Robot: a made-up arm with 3 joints.
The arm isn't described. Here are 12 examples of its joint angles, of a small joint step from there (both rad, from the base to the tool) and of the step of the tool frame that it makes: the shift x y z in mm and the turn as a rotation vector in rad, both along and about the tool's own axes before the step.
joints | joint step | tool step
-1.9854 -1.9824 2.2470 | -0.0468 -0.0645 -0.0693 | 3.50 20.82 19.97 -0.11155 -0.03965 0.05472
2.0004 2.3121 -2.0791 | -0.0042 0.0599 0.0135 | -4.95 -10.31 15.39 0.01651 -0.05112 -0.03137
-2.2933 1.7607 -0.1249 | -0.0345 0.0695 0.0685 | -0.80 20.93 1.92 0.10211 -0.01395 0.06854
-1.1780 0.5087 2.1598 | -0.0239 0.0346 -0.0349 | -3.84 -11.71 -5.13 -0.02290 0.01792 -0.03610
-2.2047 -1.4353 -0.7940 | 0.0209 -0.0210 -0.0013 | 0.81 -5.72 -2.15 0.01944 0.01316 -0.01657
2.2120 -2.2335 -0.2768 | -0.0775 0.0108 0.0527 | 2.08 -3.86 8.04 -0.00866 -0.04854 -0.00128
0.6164 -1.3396 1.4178 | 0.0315 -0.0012 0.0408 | 0.82 3.08 -3.77 0.07147 -0.00214 0.00698
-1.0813 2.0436 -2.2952 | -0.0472 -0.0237 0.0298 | 3.54 -3.83 -8.71 0.07207 0.03166 -0.00049
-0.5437 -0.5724 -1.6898 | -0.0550 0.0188 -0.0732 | -4.86 21.11 7.99 -0.10254 -0.02579 0.04305
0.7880 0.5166 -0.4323 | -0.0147 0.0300 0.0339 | -1.35 9.59 -1.10 0.04135 -0.00051 0.03256
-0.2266 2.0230 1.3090 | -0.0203 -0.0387 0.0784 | 0.70 -3.53 7.46 0.09682 -0.03964 -0.00024
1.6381 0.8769 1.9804 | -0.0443 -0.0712 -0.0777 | -3.51 -0.75 22.77 -0.04463 -0.07705 -0.00173
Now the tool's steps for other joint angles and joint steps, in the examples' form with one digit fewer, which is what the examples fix.
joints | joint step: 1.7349 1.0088 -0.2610 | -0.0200 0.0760 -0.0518
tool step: -2.6 26.1 4.3 -0.0345 -0.0119 0.0757
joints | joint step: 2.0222 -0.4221 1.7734 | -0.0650 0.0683 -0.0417
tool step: -9.3 -23.9 -11.4 -0.0663 0.0563 -0.0715
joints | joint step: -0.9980 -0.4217 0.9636 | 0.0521 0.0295 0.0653
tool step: 4.4 18.7 -1.1 0.0859 -0.0012 0.0562
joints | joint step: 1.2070 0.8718 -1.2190 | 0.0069 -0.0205 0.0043
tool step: 1.3 -3.8 -5.8 -0.0009 0.0177 -0.0113
